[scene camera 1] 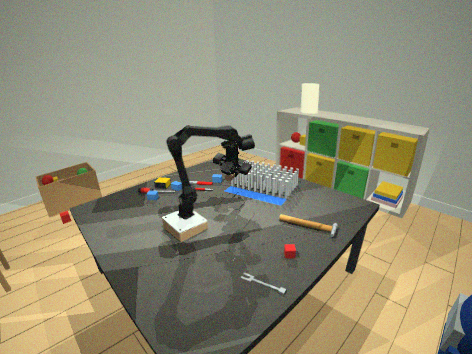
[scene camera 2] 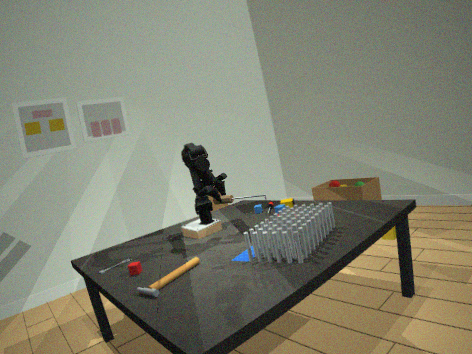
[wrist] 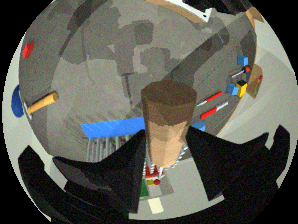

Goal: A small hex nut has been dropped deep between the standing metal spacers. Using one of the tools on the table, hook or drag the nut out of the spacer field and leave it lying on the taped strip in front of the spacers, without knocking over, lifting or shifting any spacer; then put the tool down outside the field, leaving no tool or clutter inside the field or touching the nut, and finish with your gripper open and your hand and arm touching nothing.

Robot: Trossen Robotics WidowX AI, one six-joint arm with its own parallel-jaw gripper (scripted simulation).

Observation:
My gripper (wrist: 165,132) carries a thin metal rod (wrist: 168,105). Further things: a blue taped strip (wrist: 120,127).

